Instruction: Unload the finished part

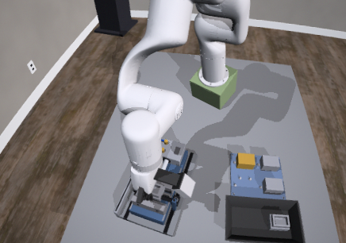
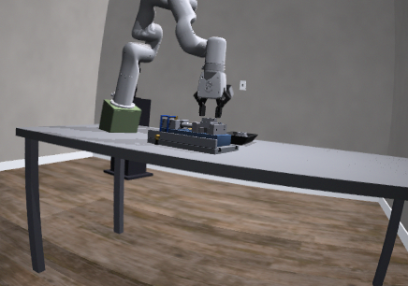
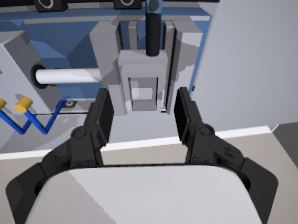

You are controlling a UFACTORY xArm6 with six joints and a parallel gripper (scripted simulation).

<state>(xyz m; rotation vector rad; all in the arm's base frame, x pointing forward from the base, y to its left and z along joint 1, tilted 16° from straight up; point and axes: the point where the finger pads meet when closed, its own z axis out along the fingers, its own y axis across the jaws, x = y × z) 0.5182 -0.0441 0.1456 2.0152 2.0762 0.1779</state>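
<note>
My hand is 80 mm past the white rod and 60 mm above it. The rest, counted from my hand: blue fixture plate 200 mm behind, 310 mm to the left, 130 mm below; orange block 240 mm behind, 260 mm to the left, 110 mm below.
</note>
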